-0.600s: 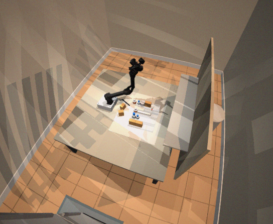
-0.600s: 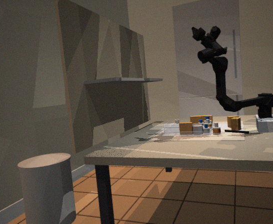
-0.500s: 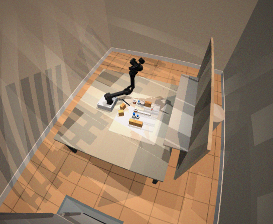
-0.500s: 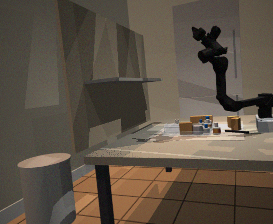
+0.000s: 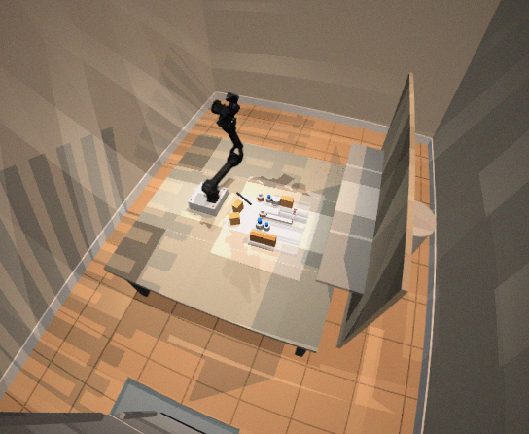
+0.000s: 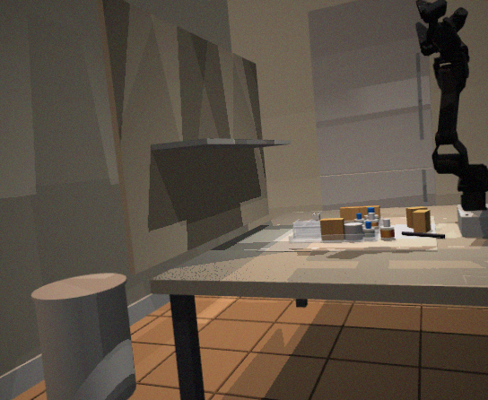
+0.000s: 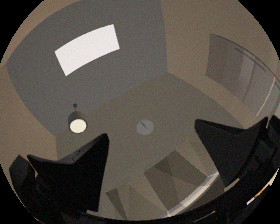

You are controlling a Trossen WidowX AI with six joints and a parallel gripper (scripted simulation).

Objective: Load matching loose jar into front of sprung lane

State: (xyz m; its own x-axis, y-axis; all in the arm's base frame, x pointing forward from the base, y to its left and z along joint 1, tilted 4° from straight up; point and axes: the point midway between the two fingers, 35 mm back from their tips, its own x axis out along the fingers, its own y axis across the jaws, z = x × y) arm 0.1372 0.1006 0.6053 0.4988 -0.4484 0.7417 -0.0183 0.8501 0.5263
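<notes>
My gripper tip is now 2 cm short of the black rod, 2 cm to the left of it and 69 cm above it. Also, from my gripper tip: grey cylinder (23 cm ahead, 1 cm to the left, 67 cm below); then lane (33 cm ahead, 9 cm to the right, 68 cm below).
</notes>
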